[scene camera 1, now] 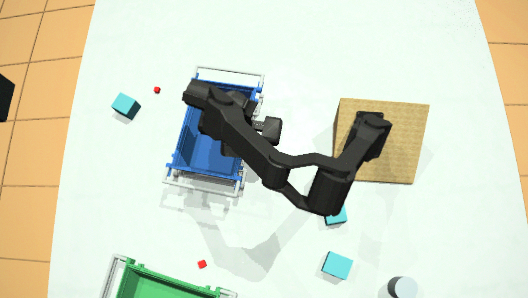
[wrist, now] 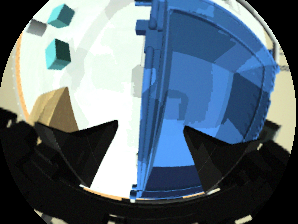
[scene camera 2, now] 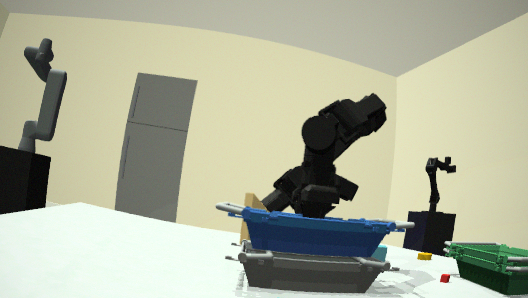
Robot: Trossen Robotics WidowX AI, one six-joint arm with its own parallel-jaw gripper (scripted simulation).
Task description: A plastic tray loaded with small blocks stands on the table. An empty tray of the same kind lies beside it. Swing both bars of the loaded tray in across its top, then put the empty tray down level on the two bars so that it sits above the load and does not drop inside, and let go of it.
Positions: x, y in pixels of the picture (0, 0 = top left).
Labels:
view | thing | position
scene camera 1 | gripper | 244, 138
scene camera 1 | blue tray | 194, 152
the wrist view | gripper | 151, 126
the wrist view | blue tray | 210, 72
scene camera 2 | blue tray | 277, 231

